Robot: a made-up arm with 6 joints.
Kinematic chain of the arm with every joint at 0, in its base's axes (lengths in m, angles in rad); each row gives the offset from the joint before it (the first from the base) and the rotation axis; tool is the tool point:
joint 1: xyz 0 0 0.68 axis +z
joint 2: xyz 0.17 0 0 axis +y
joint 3: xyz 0 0 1.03 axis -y
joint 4: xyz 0 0 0.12 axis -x
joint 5: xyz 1.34 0 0 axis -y
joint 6: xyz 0.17 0 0 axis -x
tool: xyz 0 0 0
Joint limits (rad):
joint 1: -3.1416..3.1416
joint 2: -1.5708..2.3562
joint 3: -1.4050..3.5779
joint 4: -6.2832..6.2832
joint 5: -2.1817..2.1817
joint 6: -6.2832..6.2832
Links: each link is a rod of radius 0.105 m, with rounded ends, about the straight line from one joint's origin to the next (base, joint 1, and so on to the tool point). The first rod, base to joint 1, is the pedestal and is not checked.
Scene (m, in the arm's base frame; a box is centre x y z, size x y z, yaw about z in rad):
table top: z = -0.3
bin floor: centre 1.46 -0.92 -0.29 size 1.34 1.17 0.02 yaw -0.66
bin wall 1: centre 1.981 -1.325 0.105 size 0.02 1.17 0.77 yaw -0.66
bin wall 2: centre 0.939 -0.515 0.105 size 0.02 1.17 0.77 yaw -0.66
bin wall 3: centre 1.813 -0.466 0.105 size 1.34 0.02 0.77 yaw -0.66
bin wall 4: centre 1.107 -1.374 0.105 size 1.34 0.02 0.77 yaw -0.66
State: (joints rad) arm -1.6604 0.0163 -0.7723 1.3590 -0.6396 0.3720
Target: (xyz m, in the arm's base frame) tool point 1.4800 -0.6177 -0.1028
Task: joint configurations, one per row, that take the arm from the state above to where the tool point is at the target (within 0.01 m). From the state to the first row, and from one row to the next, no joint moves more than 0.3 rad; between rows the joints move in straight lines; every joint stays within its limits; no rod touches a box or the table.
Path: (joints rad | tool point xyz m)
1: -1.4812 0.1388 -0.5416 1.1975 -0.6960 0.1694 | 0.0337 -1.5091 0.8374
2: -1.3020 0.2612 -0.3108 1.0360 -0.7524 -0.0332 | 0.3551 -1.6654 0.9336
3: -1.1228 0.3837 -0.0801 0.8745 -0.8088 -0.2358 | 0.7282 -1.7330 1.0199
4: -0.9436 0.5062 0.1507 0.7131 -0.8652 -0.4383 | 1.1267 -1.6987 1.0968
5: -0.7468 0.6558 0.0066 0.9344 -0.7158 -0.1682 | 1.4069 -1.4245 0.6515
6: -0.5500 0.8055 -0.1374 1.1558 -0.5663 0.1019 | 1.5349 -1.0390 0.2419
7: -0.3533 0.9551 -0.2814 1.3772 -0.4168 0.3720 | 1.4800 -0.6178 -0.1028

